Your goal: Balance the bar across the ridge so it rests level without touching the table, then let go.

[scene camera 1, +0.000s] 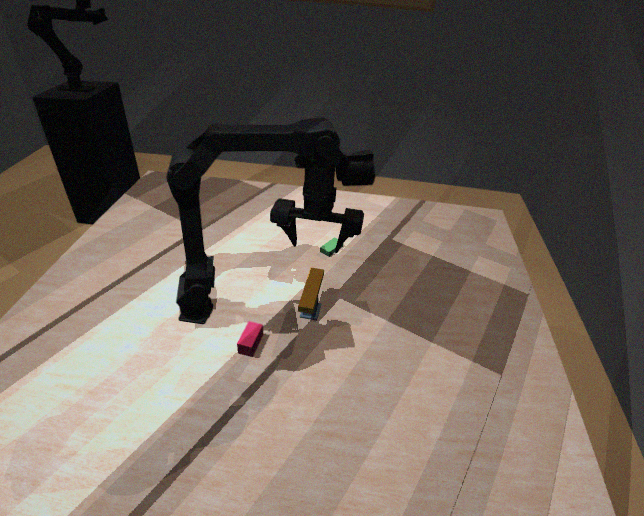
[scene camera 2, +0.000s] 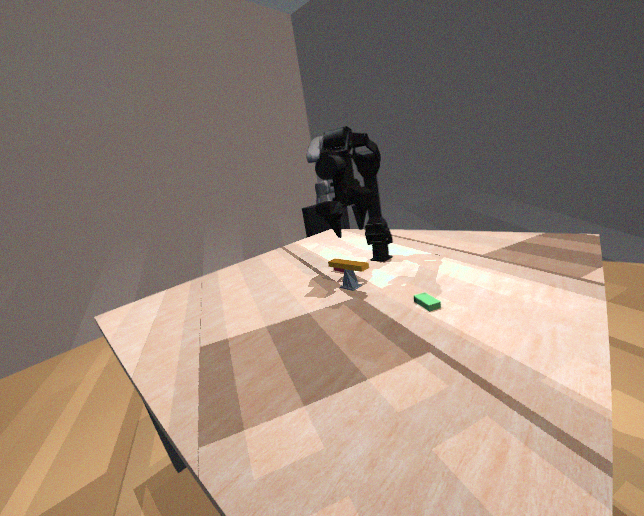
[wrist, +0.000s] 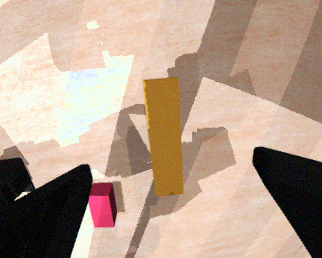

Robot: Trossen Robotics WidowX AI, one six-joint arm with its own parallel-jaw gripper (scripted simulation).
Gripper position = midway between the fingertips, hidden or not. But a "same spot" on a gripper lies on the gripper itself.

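I see my gripper in scene camera 1 [315, 248]. Scene camera 2 shows my gripper as well, and so does the wrist view. On my gripper, the points [scene camera 2: 361, 217] and [wrist: 53, 213] are the same spot.
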